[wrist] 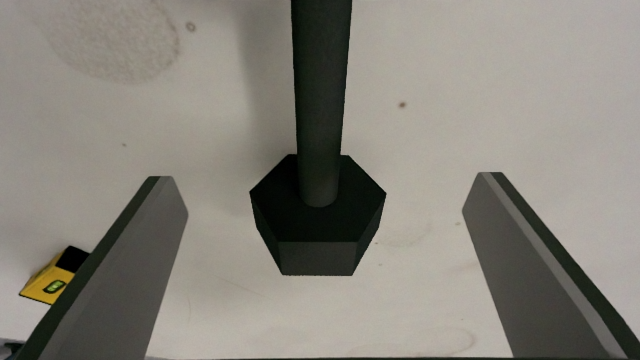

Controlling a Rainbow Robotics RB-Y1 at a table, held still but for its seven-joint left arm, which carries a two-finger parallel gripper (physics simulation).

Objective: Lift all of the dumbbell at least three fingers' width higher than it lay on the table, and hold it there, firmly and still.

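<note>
A black dumbbell point(318, 220) shows in the upper middle of the wrist view. Its hexagonal head is in the centre and its straight round handle runs up to the top edge of the view. Its other head does not show. My gripper point(325, 195) is open, with one finger well to the left of the head and the other well to the right. Neither finger touches the dumbbell. How far the fingertips are above the table cannot be told exactly.
A yellow and black object point(42, 285) with a small green mark lies at the lower left, partly hidden behind the left finger. The pale table point(425, 310) has faint stains and small dark specks. A small dark thing shows at the lower left corner.
</note>
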